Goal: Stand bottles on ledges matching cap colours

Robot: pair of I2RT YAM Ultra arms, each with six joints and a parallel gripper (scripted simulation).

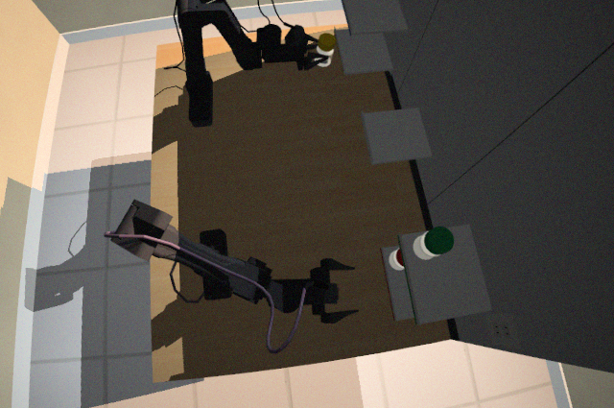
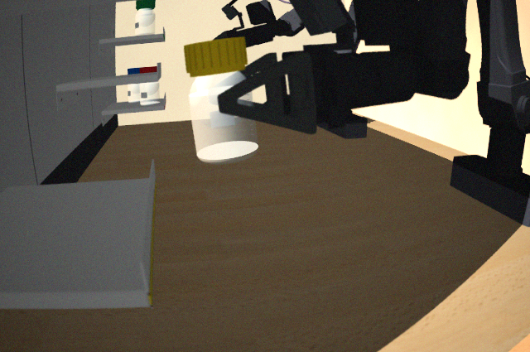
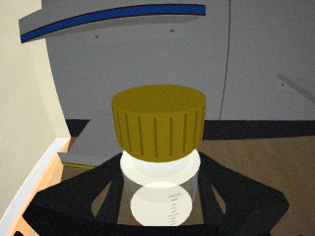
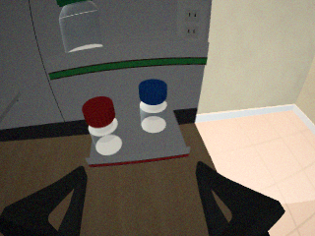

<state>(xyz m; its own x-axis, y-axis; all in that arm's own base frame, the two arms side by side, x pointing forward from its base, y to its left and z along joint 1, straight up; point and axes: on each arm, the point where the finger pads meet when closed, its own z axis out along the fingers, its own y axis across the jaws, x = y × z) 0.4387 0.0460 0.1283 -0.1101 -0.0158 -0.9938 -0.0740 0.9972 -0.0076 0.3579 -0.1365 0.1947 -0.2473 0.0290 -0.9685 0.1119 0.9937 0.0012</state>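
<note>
Right now the yellow strip is 7 cm ahead of my left hand, 6 cm to the left of it and 9 cm below it. Round my left hand: red-capped bottle 8 cm ahead, 68 cm to the right, 3 cm below; then blue strip 7 cm ahead, 6 cm to the left, 11 cm above; then yellow-capped bottle right at my left hand.
Right now the blue-capped bottle is 21 cm ahead of my right hand, 10 cm below it and 5 cm to the right of it. Also, from my right hand: red-capped bottle 16 cm ahead, 10 cm below, 5 cm to the left; green strip 12 cm ahead, 4 cm above; green-capped bottle 18 cm ahead, 10 cm above, 6 cm to the left.
</note>
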